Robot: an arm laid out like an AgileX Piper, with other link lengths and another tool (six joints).
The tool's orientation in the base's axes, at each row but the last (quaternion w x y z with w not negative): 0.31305 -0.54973 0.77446 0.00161; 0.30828 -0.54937 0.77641 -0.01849; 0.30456 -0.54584 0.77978 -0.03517; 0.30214 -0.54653 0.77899 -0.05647; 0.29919 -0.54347 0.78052 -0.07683; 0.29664 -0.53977 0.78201 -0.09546
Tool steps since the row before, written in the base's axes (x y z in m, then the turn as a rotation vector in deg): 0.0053 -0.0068 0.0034 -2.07 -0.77 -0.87; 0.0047 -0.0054 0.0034 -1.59 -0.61 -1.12; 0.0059 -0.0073 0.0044 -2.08 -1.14 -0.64; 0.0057 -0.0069 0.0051 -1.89 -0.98 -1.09; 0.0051 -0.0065 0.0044 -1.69 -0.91 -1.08; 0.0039 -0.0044 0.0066 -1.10 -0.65 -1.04
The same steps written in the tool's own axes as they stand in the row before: 0.0031 -0.0084 -0.0025 1.49 1.76 -0.57; 0.0021 -0.0073 -0.0021 1.37 1.51 -0.08; 0.0032 -0.0095 -0.0026 1.73 1.52 -0.86; 0.0028 -0.0095 -0.0028 1.73 1.61 -0.36; 0.0030 -0.0086 -0.0021 1.62 1.48 -0.24; 0.0006 -0.0079 -0.0039 1.23 1.10 0.10
